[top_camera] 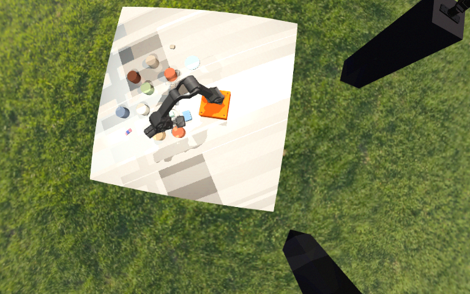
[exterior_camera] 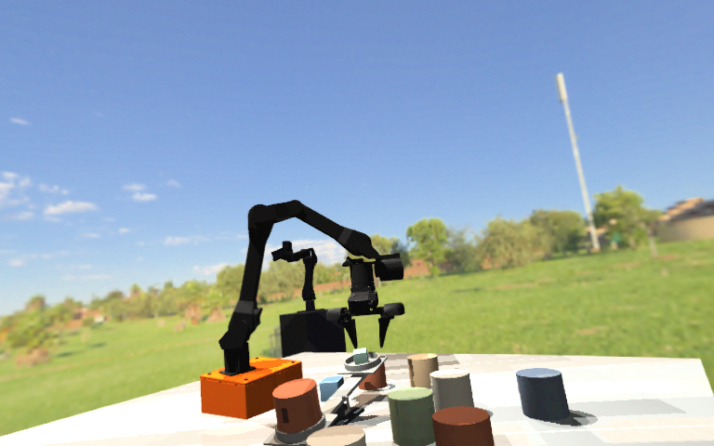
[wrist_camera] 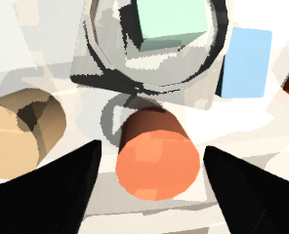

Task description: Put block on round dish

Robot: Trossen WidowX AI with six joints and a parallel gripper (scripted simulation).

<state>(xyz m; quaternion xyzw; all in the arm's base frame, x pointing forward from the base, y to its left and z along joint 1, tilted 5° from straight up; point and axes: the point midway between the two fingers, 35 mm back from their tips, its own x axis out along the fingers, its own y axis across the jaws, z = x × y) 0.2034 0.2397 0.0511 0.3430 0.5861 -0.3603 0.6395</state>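
Right now the mint-green block is 4 cm ahead of my gripper tip, 6 cm to the right of it and 1 cm below it. From my gripper tip the other things lie so: small balance (9 cm ahead, 18 cm to the right, 6 cm below); tan cup (9 cm ahead, 10 cm to the left, 6 cm below); green cup (29 cm ahead, 18 cm to the right, 6 cm below).
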